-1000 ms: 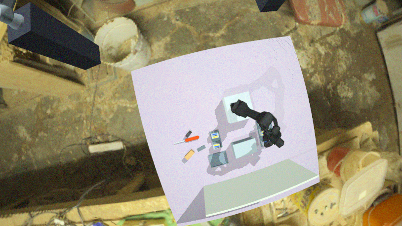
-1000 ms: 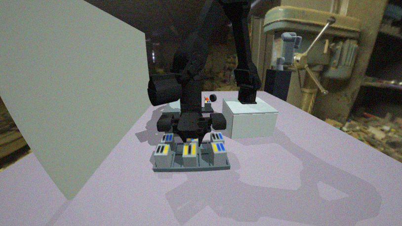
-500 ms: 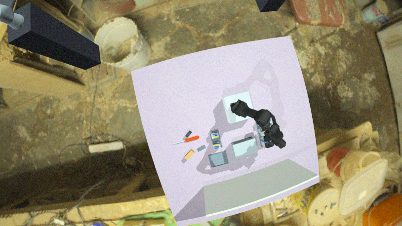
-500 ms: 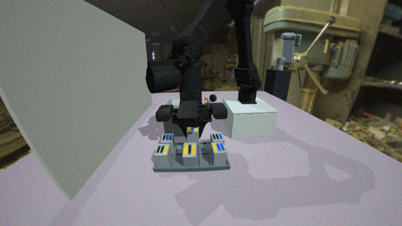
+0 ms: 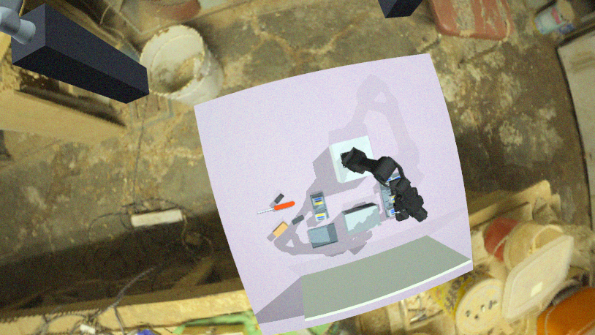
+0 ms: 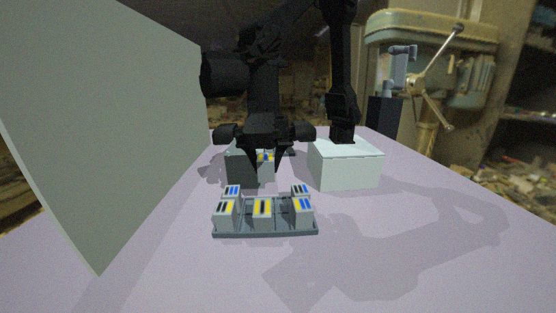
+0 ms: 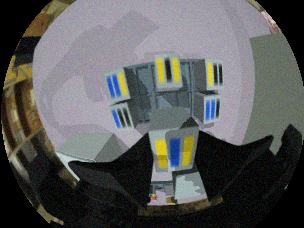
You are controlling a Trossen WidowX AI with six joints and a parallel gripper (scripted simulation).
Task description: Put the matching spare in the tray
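Now: gripper tip 110 mm short of the tray, 360 mm to the left of it and 90 mm above it. Round my gripper tip: brown block (20 mm ahead, 540 mm to the right, 70 mm below); pale wall (290 mm ahead, 160 mm to the right, 130 mm above); mounted unit (60 mm ahead, 160 mm to the right, 40 mm below).
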